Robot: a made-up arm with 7 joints.
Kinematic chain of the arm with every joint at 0, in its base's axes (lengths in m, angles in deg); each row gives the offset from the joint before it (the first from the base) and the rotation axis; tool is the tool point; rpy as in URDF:
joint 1: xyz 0 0 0.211 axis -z
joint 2: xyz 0 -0.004 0.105 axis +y
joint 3: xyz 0 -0.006 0.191 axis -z
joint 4: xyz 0 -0.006 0.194 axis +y
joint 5: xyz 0 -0.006 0.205 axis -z
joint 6: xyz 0 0 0.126 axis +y
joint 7: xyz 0 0 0.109 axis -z
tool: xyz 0 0 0 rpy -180 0 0
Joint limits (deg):
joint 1: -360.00..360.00
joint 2: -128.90..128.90
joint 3: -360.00..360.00
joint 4: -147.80..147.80
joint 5: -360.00..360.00
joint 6: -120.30..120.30
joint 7: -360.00..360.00
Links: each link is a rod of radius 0.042 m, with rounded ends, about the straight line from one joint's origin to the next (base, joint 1, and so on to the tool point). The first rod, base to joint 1, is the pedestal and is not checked.
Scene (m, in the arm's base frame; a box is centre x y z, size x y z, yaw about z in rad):
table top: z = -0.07
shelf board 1: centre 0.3 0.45 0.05 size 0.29 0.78 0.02 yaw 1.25
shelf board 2: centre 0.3 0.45 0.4 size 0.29 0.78 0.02 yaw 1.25
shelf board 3: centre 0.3 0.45 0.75 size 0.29 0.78 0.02 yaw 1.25
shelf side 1: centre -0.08 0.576 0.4 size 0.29 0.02 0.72 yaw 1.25
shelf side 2: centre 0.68 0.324 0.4 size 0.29 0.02 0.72 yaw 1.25
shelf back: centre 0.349 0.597 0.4 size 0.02 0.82 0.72 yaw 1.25
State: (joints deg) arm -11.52 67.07 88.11 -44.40 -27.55 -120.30 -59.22
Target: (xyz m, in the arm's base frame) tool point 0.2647 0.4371 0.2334
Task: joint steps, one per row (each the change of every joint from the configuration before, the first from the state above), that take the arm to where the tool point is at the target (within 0.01 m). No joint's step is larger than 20 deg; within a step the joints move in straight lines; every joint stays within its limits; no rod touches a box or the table.
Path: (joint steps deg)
1: 3.43 -13.61 12.54 -17.82 16.89 3.38 2.64
2: 3.42 -13.62 12.53 -17.81 16.90 3.39 2.65
3: 3.43 -13.61 12.54 -17.82 16.89 3.38 2.64
4: 3.42 -13.61 12.54 -17.81 16.89 3.38 2.65
5: -0.16 16.65 -4.56 0.18 -10.21 -2.70 -2.12
6: -0.16 16.65 -4.57 0.18 -10.21 -2.71 -2.11
7: -0.17 16.65 -4.56 0.18 -10.21 -2.71 -2.12
8: -0.16 16.65 -4.56 0.18 -10.21 -2.70 -2.11
9: -0.16 16.65 -4.57 0.18 -10.21 -2.71 -2.12
10: -9.14 0.09 -3.12 17.55 -3.07 0.00 0.00
11: -9.14 0.08 -3.12 17.56 -3.06 0.00 0.00
12: -9.15 0.09 -3.12 17.56 -3.07 0.00 0.00

